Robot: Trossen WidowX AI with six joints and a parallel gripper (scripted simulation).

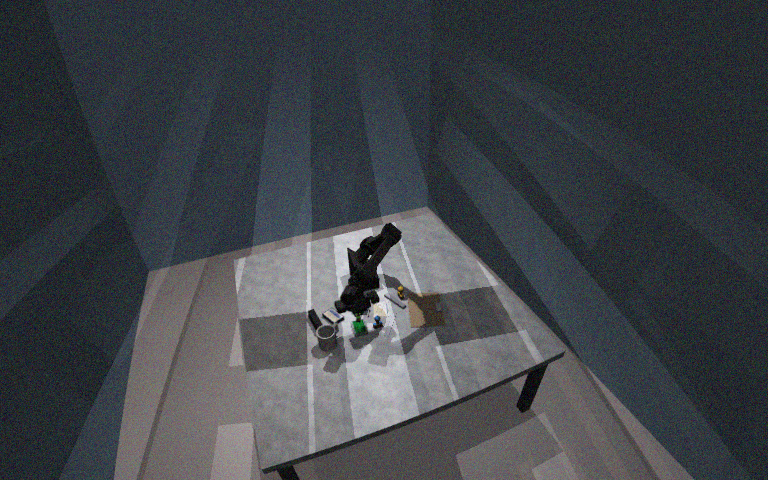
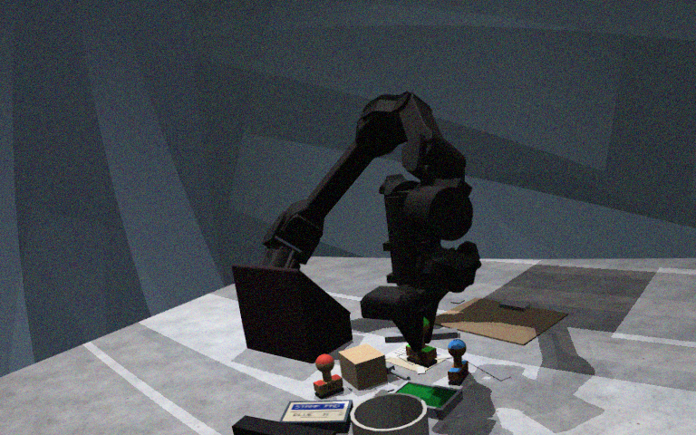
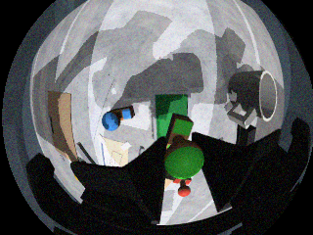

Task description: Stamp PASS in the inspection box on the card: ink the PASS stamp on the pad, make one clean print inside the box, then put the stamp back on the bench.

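My gripper tip is now 80 mm above the green ink pad. Round my gripper tip: wooden cube: 120 mm behind, 60 mm to the left, 70 mm below; green-knobbed stamp: right at my gripper tip; blue-knobbed stamp: 30 mm ahead, 80 mm to the left, 70 mm below.
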